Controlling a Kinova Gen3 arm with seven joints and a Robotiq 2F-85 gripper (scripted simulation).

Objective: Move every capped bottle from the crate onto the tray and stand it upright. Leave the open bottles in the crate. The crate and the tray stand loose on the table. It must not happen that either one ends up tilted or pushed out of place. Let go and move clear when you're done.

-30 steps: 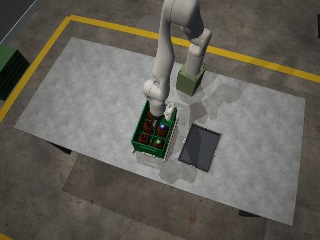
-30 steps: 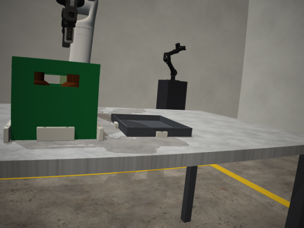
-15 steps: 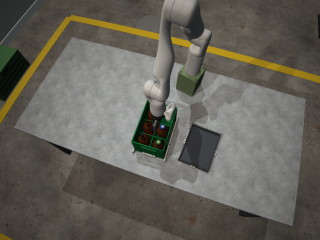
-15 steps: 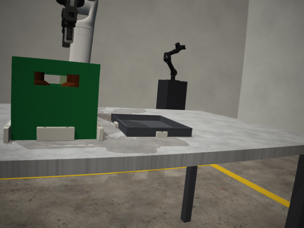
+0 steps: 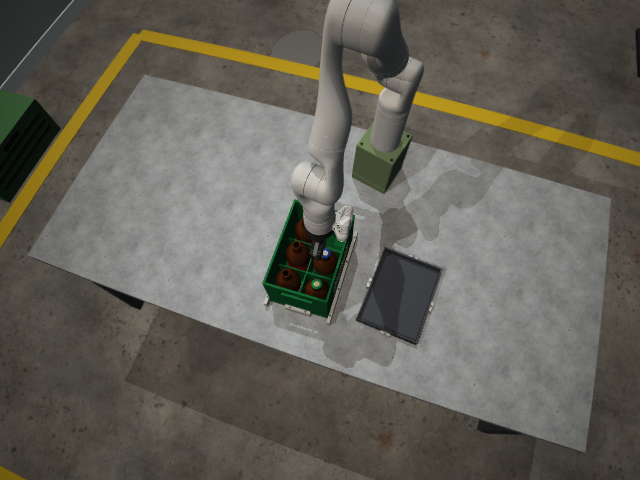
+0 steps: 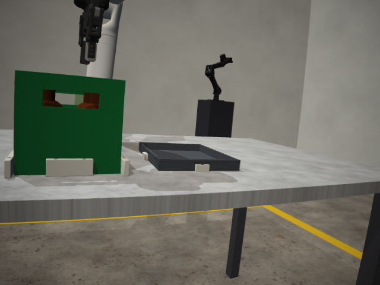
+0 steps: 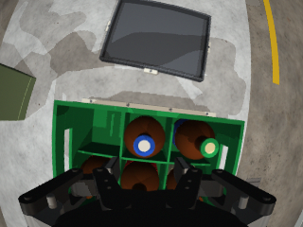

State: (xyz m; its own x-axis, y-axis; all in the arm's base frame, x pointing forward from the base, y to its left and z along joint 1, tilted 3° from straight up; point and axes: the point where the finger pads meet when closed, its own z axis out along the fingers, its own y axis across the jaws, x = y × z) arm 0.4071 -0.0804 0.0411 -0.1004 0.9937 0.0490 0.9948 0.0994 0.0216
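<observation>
My hand is 150 mm above the crate and 30 mm to the left of it. Also, from my hand: tray (250 mm to the left, 220 mm below).
</observation>
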